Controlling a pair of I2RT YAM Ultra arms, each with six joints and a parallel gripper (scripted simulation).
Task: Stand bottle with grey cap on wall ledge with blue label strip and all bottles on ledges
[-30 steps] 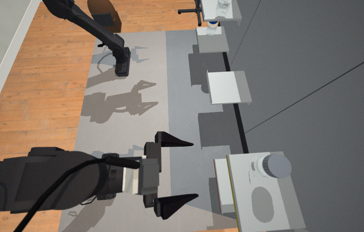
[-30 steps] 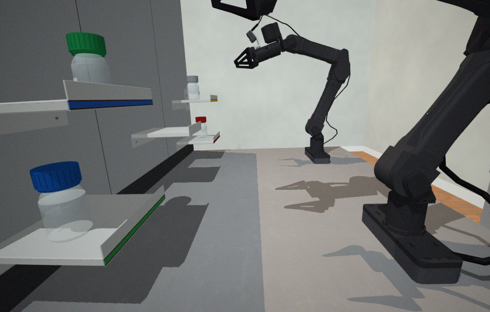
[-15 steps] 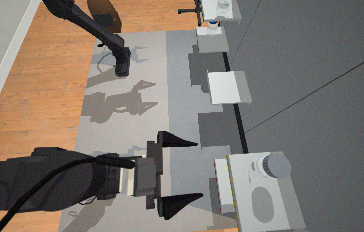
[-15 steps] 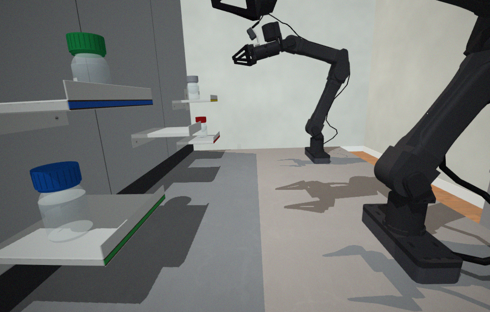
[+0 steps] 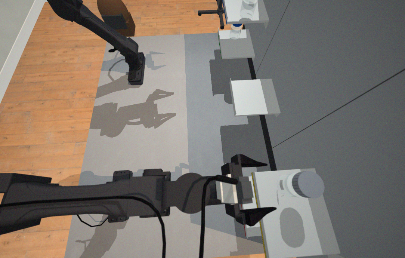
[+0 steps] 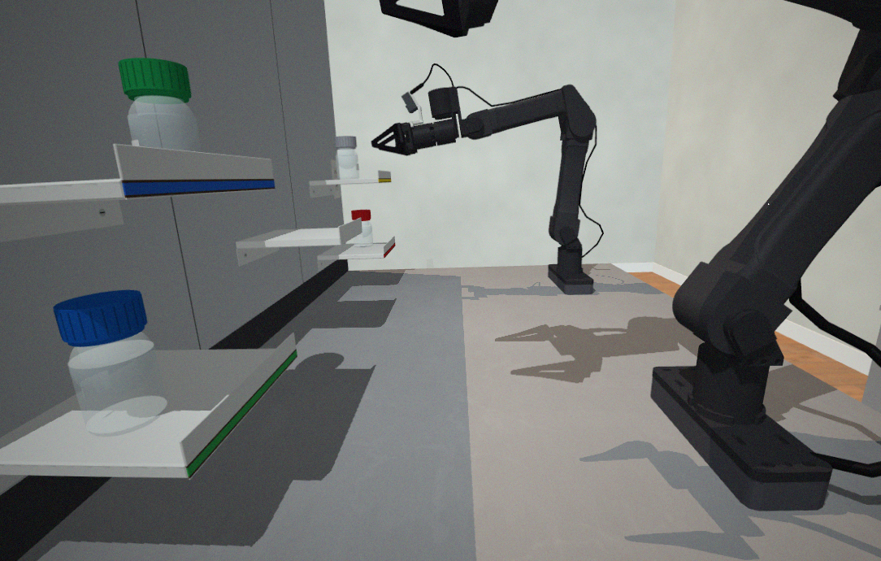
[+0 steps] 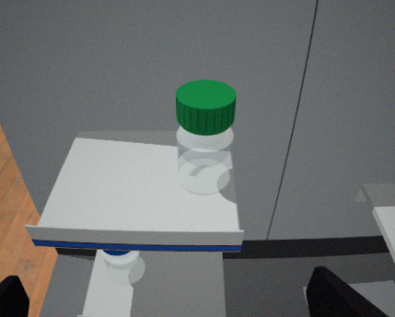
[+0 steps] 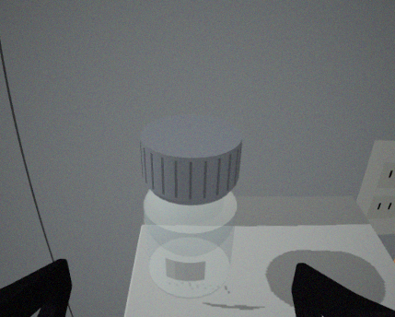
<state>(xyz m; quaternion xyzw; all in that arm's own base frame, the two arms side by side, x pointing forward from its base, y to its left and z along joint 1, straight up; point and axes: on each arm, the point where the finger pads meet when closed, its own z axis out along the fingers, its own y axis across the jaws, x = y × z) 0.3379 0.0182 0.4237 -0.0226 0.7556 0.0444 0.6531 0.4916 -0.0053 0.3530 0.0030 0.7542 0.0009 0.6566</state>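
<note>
The grey-capped bottle is 80 mm ahead of my right hand and 30 mm below it. Round my right hand: green-capped bottle (70 mm ahead, 670 mm to the left, 30 mm below); then blue-capped bottle (70 mm ahead, 780 mm to the left, 230 mm below).
</note>
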